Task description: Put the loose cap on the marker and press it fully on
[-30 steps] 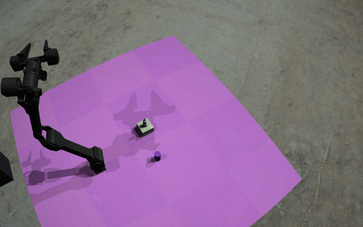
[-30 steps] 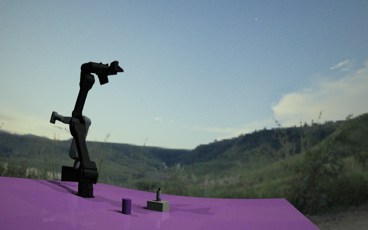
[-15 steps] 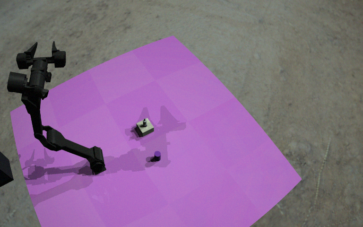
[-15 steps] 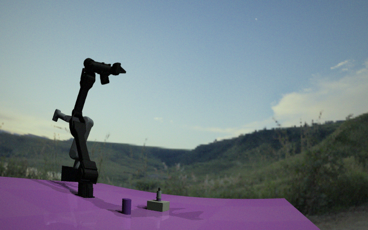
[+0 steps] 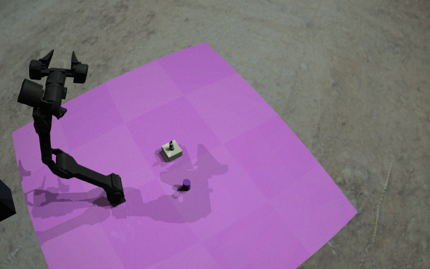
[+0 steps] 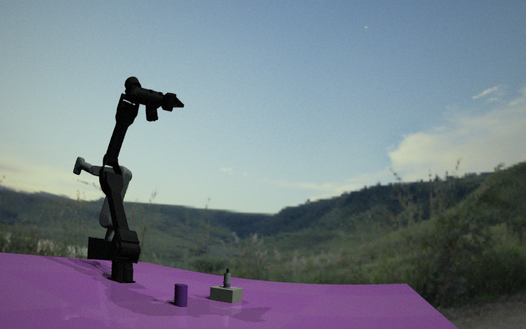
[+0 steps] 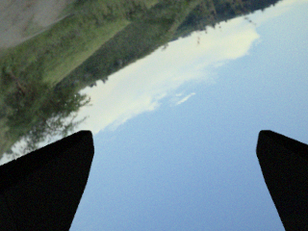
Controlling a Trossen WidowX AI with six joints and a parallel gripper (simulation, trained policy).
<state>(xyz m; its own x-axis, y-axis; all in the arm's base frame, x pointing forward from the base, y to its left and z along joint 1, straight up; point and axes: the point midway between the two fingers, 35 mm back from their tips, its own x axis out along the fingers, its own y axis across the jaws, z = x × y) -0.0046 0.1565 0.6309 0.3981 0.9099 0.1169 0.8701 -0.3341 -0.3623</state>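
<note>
Now: the purple cap 61 cm below my gripper tip, 29 cm to the right of it and 28 cm ahead of it. Round my gripper tip: holder block 62 cm below, 31 cm ahead, 12 cm to the right.
</note>
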